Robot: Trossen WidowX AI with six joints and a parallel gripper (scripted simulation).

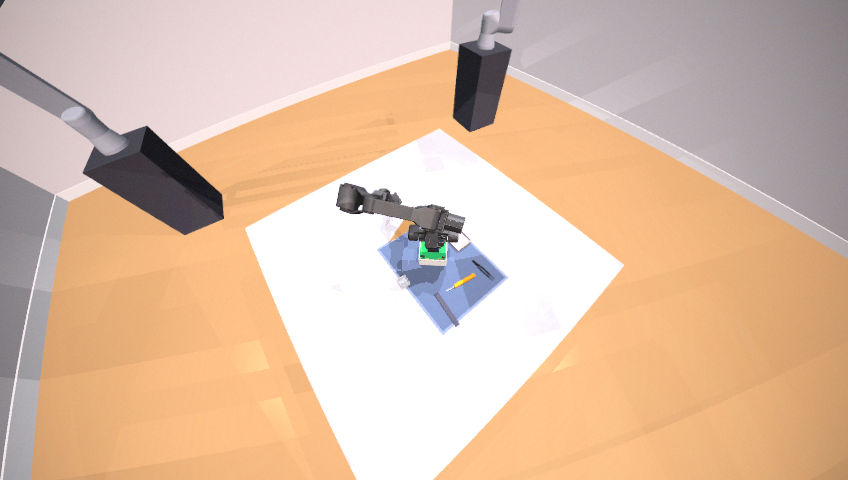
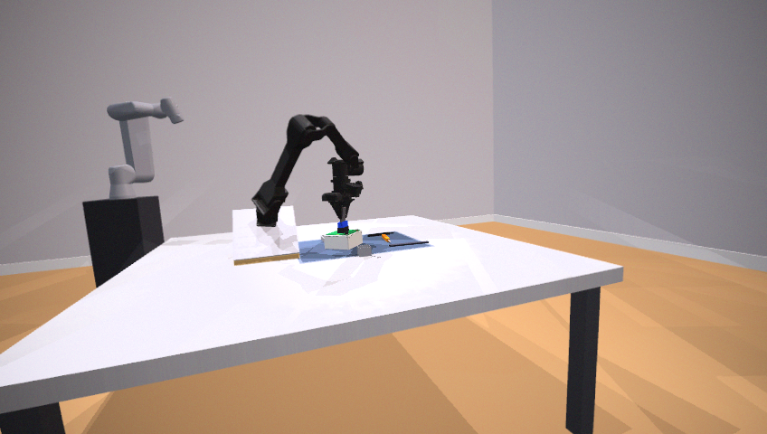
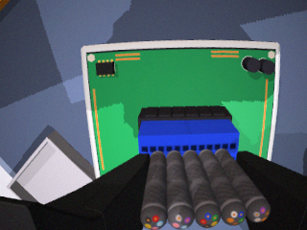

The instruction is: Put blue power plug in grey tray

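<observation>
Now: the blue power plug 2 cm below my gripper tip. Round my gripper tip: blue mat (10 cm below, 5 cm ahead, 1 cm to the left); dark bar (23 cm ahead, 10 cm below, 7 cm to the right).
</observation>
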